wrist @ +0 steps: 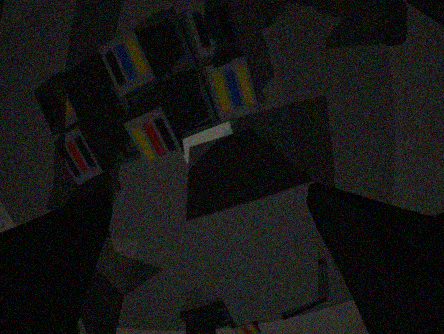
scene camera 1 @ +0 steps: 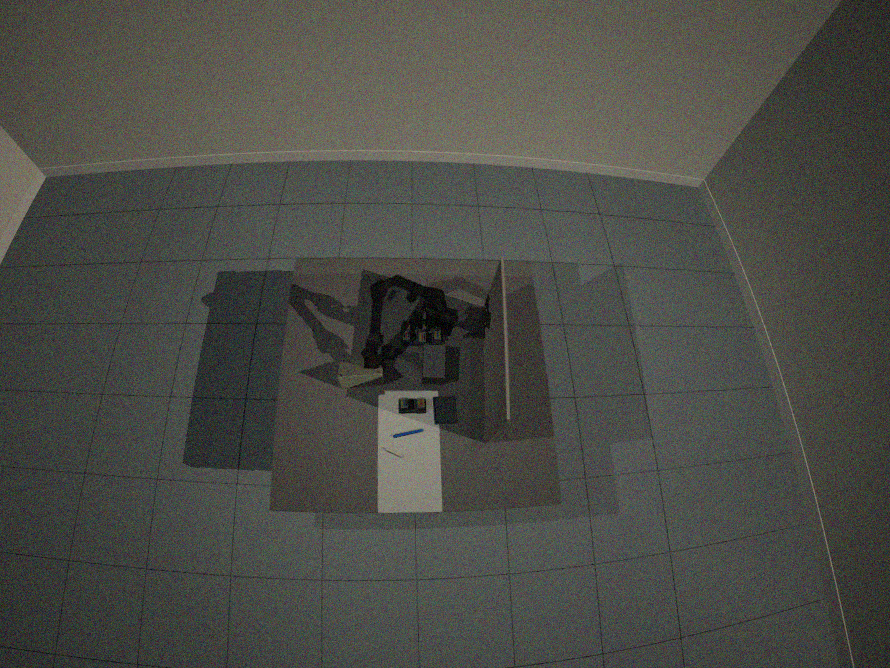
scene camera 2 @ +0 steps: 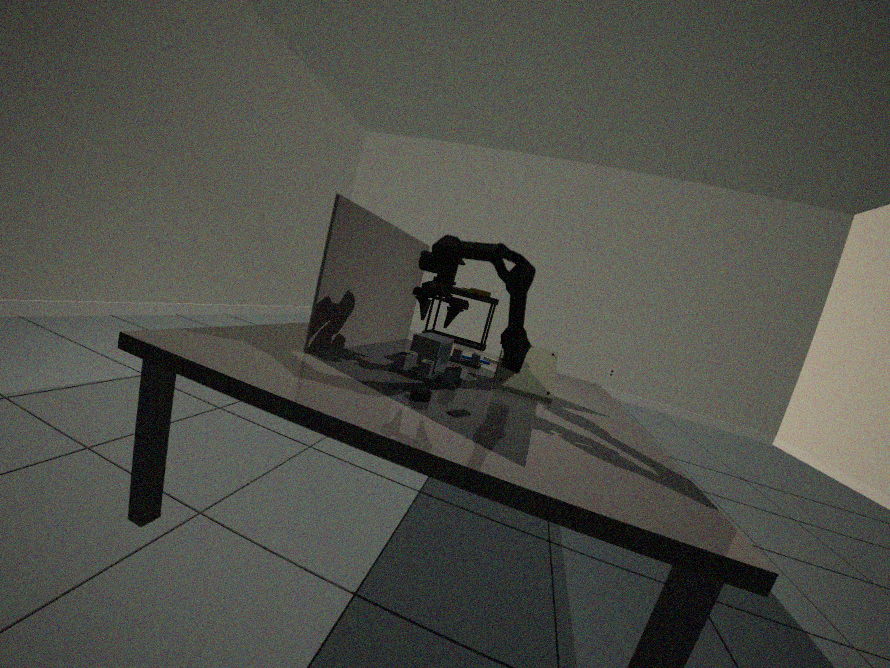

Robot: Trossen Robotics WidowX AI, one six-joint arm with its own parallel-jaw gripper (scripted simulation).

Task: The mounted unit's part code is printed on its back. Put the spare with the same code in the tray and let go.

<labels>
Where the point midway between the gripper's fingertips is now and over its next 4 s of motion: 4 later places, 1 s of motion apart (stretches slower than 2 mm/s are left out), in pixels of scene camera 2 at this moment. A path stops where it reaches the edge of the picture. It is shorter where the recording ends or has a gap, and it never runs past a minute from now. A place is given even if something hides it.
My gripper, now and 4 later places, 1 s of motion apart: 433, 324; 436, 344; 433, 356; 431, 368; 436, 346
</labels>
